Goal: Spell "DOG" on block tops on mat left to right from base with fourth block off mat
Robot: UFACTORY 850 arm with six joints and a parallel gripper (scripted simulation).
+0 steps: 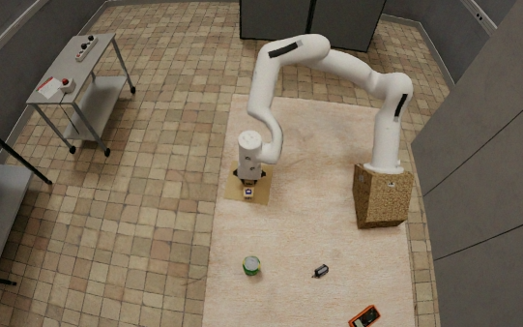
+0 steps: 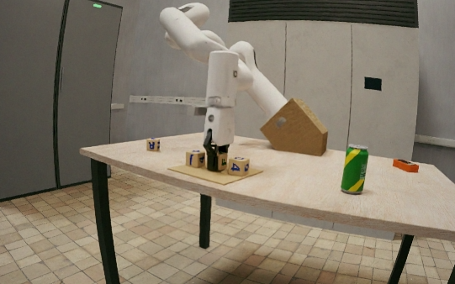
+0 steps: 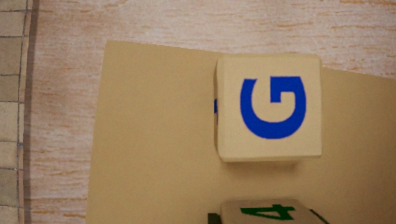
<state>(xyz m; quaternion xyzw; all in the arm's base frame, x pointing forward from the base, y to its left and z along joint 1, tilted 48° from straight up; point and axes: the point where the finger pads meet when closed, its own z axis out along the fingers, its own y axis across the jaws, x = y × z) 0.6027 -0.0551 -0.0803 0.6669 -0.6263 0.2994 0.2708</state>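
The tan mat is 3 cm below my hand. The rest, counted from my hand: yellow can (40 cm to the left, 3 cm behind, 3 cm above); then letter block (7 cm to the left); then blue-lettered block (34 cm to the right, 8 cm behind, 1 cm below).
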